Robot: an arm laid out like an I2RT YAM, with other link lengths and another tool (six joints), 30 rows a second.
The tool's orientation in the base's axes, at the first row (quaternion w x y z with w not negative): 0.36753 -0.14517 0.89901 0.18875
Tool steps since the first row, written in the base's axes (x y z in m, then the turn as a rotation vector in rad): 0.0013 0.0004 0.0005 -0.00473 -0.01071 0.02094; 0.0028 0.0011 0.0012 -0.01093 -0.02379 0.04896; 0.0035 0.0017 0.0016 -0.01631 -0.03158 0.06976; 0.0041 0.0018 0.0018 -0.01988 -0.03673 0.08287; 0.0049 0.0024 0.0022 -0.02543 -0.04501 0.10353; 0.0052 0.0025 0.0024 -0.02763 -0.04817 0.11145; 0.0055 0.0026 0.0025 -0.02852 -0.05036 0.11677; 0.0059 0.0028 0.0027 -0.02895 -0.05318 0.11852; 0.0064 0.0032 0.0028 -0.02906 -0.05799 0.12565; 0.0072 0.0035 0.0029 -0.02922 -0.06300 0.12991
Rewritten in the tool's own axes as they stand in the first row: -0.0013 0.0000 0.0006 -0.01042 -0.00273 -0.02143; -0.0029 0.0001 0.0014 -0.02461 -0.00533 -0.04948; -0.0038 0.0005 0.0018 -0.03484 -0.00525 -0.06991; -0.0043 0.0004 0.0021 -0.04114 -0.00534 -0.08301; -0.0052 0.0007 0.0026 -0.05110 -0.00565 -0.10367; -0.0056 0.0007 0.0027 -0.05487 -0.00573 -0.11163; -0.0059 0.0007 0.0028 -0.05779 -0.00608 -0.11665; -0.0063 0.0008 0.0030 -0.05840 -0.00800 -0.11932; -0.0068 0.0009 0.0035 -0.06284 -0.01056 -0.12623; -0.0075 0.0009 0.0040 -0.06517 -0.01395 -0.13137
